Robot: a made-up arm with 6 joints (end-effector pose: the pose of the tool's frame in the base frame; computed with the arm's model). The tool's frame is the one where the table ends.
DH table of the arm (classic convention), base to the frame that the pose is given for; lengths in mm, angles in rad. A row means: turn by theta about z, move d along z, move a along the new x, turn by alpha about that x. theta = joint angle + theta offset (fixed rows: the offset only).
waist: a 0; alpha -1.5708; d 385; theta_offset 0
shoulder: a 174; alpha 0; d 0; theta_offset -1.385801
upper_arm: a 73; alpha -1.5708; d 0; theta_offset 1.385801
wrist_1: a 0; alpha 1.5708; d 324; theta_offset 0
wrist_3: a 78; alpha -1.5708; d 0; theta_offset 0
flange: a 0; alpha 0; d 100; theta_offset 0
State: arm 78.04 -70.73 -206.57 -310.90 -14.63 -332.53
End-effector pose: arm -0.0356 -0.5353 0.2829 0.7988 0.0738 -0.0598 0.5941
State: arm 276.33 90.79 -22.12 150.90 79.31 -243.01
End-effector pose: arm 0.0221 0.1702 0.0620 0.9606 -0.1046 0.2571 0.0167
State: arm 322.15 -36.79 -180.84 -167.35 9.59 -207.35
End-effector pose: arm -0.2714 0.2276 0.8774 -0.3940 0.0630 0.8248 0.4006
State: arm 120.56 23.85 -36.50 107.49 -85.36 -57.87
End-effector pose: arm -0.0117 0.2187 0.2893 0.6547 0.3790 0.6299 0.1761
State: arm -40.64 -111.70 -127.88 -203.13 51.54 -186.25
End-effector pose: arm -0.4532 0.4044 0.4914 -0.7760 0.2254 0.4288 0.4039
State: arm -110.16 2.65 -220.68 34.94 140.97 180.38
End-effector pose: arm 0.1077 0.0881 0.8045 0.4422 0.6718 -0.4846 0.3439
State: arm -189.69 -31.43 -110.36 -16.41 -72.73 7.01
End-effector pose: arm 0.0298 -0.0391 0.8826 0.1590 0.2735 -0.1030 0.9430
